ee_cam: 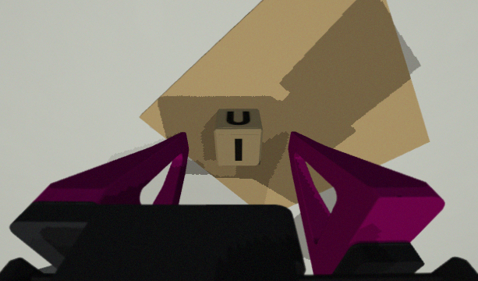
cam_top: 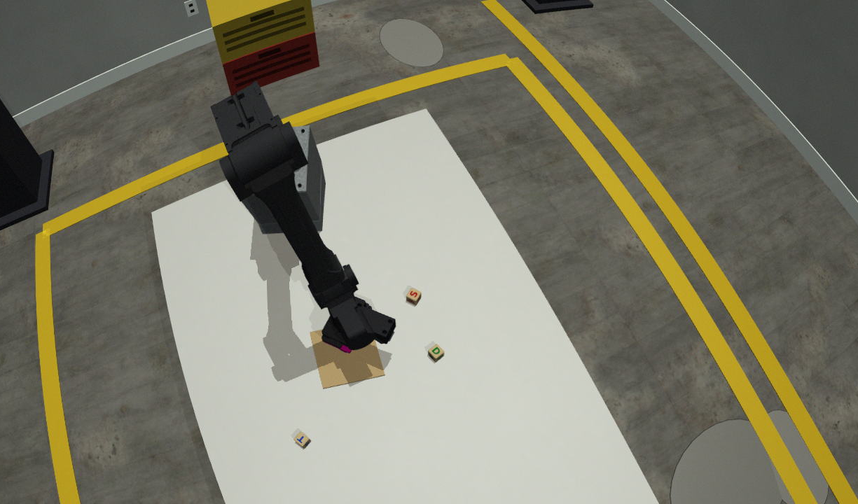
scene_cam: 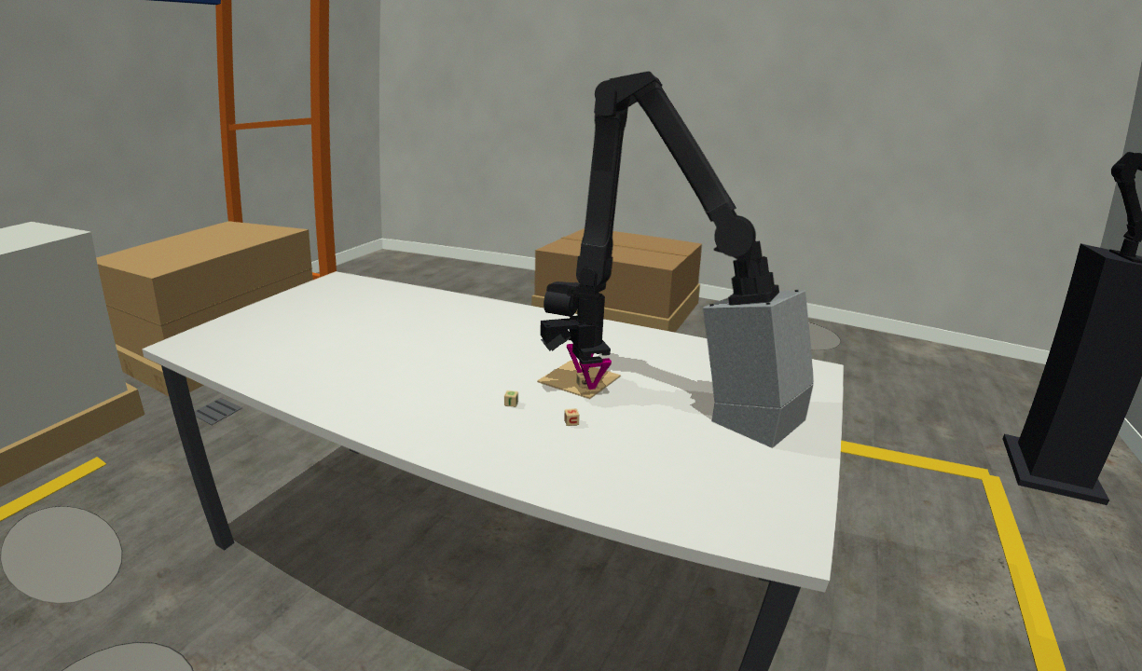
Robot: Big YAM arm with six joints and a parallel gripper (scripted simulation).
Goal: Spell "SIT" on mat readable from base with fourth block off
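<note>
My gripper is now 10 mm short of the I block and 10 mm to the right of it. Also, from my hand: S block: 50 mm behind, 160 mm to the left; then D block: 100 mm ahead, 160 mm to the left; then tan mat: 30 mm ahead, 20 mm to the right, 20 mm below.
</note>
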